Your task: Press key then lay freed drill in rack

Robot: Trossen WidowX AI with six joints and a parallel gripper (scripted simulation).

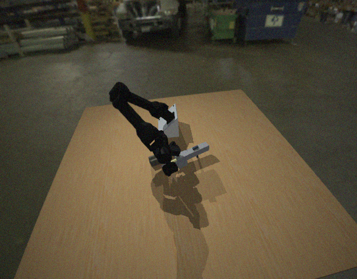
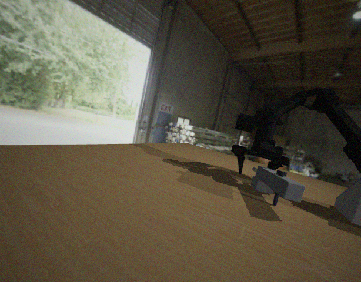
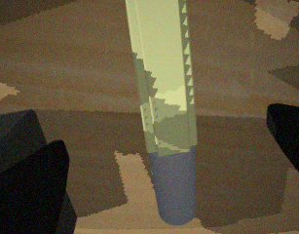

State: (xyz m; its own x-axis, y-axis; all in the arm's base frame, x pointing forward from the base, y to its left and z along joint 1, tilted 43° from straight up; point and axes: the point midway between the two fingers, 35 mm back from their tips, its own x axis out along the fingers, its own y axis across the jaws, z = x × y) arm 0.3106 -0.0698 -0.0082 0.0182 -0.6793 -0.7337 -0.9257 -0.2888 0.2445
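The drill lies 40 mm to the left of my gripper tip, 40 mm above it and 20 mm behind it. The rest, counted from my gripper tip: grey block 140 mm to the left, 60 mm behind, 30 mm above; then dark blue key 160 mm to the left, 70 mm behind, 40 mm above; then dark grey rack 60 mm behind, 50 mm to the right, 10 mm above.
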